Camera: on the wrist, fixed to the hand. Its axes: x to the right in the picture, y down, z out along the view.
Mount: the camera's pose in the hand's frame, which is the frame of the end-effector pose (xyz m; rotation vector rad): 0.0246 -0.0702 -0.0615 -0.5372 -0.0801 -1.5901
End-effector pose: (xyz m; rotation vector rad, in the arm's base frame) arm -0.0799 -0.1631 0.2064 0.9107 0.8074 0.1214
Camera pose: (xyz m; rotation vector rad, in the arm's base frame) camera -0.1199 -0.1565 0.1188 -0.3890 1.1388 -1.0327
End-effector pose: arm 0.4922 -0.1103 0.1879 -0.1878 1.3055 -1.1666
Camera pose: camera 0.3989 -0.1318 0.1999 -1.8929 1.2746 -1.9629
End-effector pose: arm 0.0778 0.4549 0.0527 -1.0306 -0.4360 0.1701
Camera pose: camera 0.1217 0.3787 0.0926 -0.9164 -1.2863 -1.3877
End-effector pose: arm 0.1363 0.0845 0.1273 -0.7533 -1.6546 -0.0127
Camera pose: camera 0.1562 0.0155 0.1918 0.3747 -1.9350 -1.5801
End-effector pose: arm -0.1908 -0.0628 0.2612 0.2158 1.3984 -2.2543
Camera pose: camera -0.2524 0.0092 0.2797 1.0013 -1.4870 1.5235
